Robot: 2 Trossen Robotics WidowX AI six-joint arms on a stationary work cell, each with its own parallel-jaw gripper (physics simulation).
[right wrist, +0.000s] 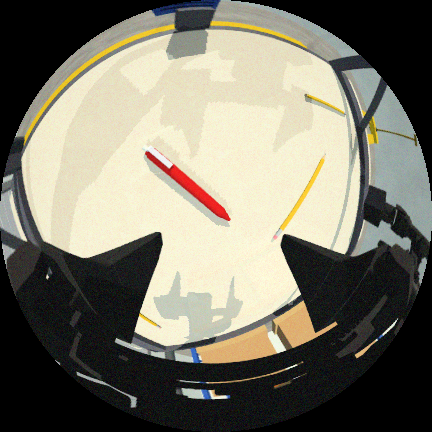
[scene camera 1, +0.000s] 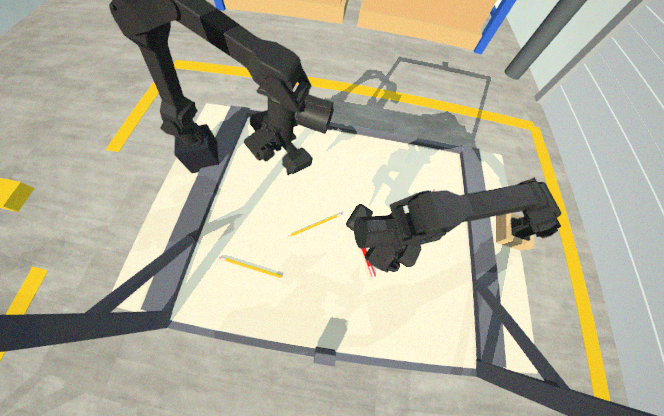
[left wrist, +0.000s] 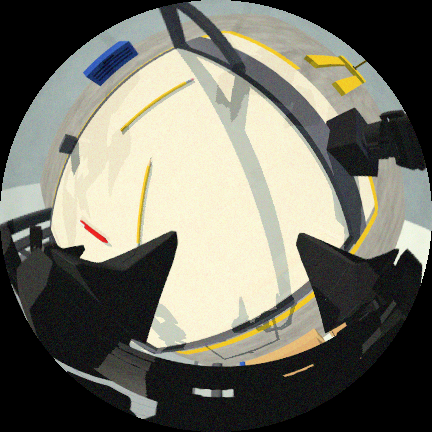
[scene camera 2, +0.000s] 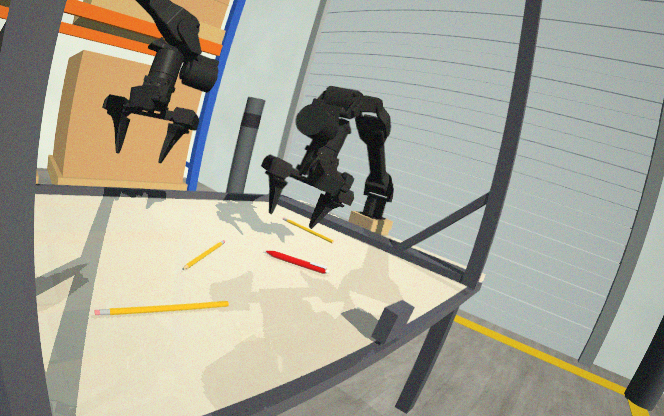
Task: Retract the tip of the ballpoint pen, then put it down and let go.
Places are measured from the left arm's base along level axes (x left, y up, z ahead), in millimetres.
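Pixels of known places: left gripper, fingertip midpoint: point(right wrist: 377, 244) point(scene camera 1: 279, 162) point(left wrist: 240, 238) point(scene camera 2: 138, 158); right gripper, fingertip midpoint: point(right wrist: 224, 240) point(left wrist: 79, 249) point(scene camera 2: 290, 221); left arm's base, link origin: point(right wrist: 382, 209) point(scene camera 1: 191, 138) point(left wrist: 368, 140); right arm's base, link origin: point(scene camera 1: 520, 229) point(scene camera 2: 372, 216).
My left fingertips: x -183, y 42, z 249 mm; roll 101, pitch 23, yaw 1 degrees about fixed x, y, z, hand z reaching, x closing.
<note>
For each thing: its top centre in the pictures, then the offset to it from my left fingertips. Level surfaces: height alone.
- red ballpoint pen, top centre: point(right wrist: 190, 186) point(scene camera 2: 297, 257) point(left wrist: 89, 231) point(scene camera 1: 367, 256) dx -282, dy -132, dz +186 mm
- pale table, surface height: dy -148 mm
- third pencil, top centre: point(right wrist: 134, 312) point(scene camera 2: 306, 228) dx -210, dy -141, dz +458 mm
- small dark block, top centre: point(scene camera 2: 399, 305) point(scene camera 1: 325, 358) point(left wrist: 61, 142) dx -492, dy -91, dz +0 mm
The red ballpoint pen point(scene camera 1: 368, 264) point(scene camera 2: 296, 261) point(left wrist: 94, 231) point(right wrist: 192, 187) lies flat on the pale table point(scene camera 1: 300, 295) point(scene camera 2: 310, 360). Its white clip and button end point to the upper left in the right wrist view, its red cone to the lower right. No metal point is clearly visible at the cone. My right gripper point(scene camera 2: 292, 220) point(right wrist: 224, 240) is open and empty above the table, behind the pen in scene camera 2; in scene camera 1 its arm hides part of the pen. My left gripper point(scene camera 2: 139, 157) point(left wrist: 240, 238) is open and empty, high over the table's back left area.
Two yellow pencils point(scene camera 1: 316, 224) point(scene camera 2: 162, 308) lie left of the pen in the scene views. A third pencil point(scene camera 2: 308, 230) point(right wrist: 150, 320) lies behind the pen in scene camera 2. Dark frame bars edge the table, with a small dark block point(scene camera 1: 325, 356) point(scene camera 2: 392, 321) at the front bar.
</note>
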